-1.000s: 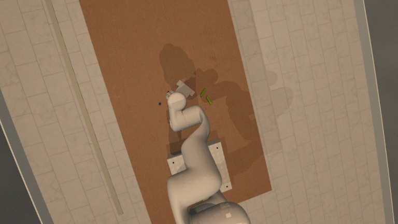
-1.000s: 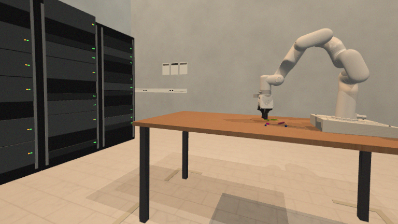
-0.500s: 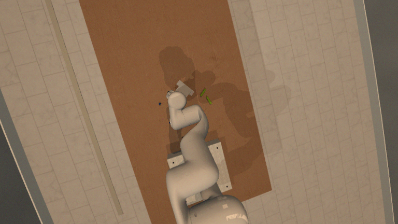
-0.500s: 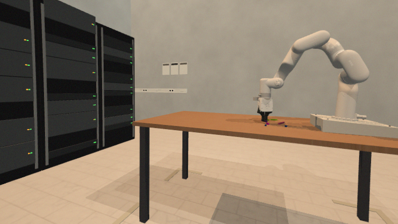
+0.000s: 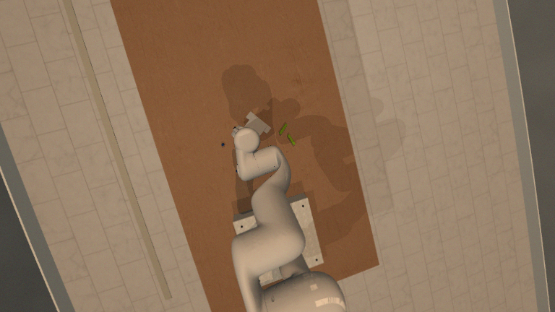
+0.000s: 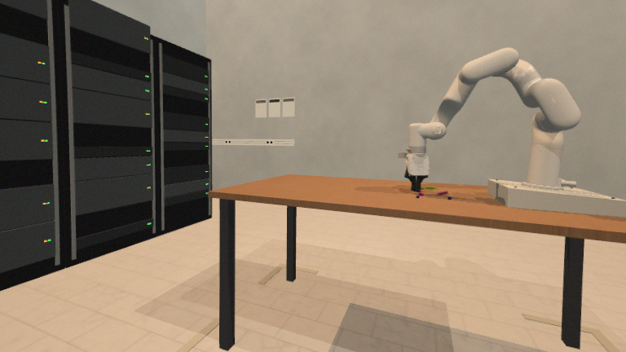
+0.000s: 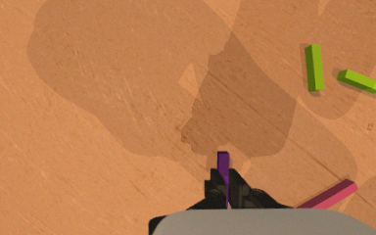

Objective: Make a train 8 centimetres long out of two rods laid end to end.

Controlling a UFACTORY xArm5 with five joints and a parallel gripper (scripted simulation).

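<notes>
Now: the purple rod 20 mm below my hand. The rest, counted from my hand: blue rod 90 mm to the left, 30 mm below, 30 mm behind; then pink rod 100 mm behind, 60 mm to the right, 30 mm below; then magenta rod 30 mm to the left, 30 mm below, 30 mm behind.
</notes>
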